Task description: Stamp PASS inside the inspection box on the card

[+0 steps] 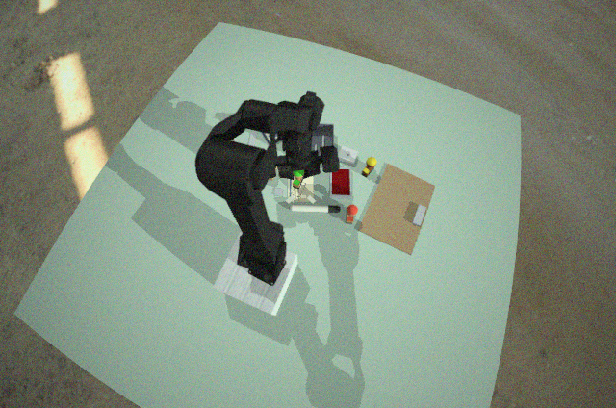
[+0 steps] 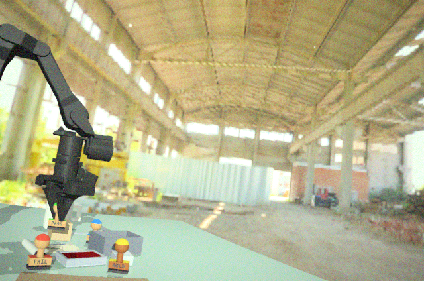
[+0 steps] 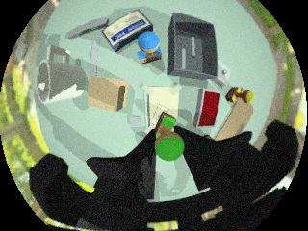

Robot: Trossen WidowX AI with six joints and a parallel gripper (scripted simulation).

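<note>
Right now my gripper tip is 100 mm short of the blue-knob stamp, 70 mm to the right of it and 50 mm above it. Also, from my gripper tip: PASS stamp (right at my gripper tip); cardboard box (110 mm to the left, 40 mm below); marker (30 mm behind, 80 mm to the right, 60 mm below).
</note>
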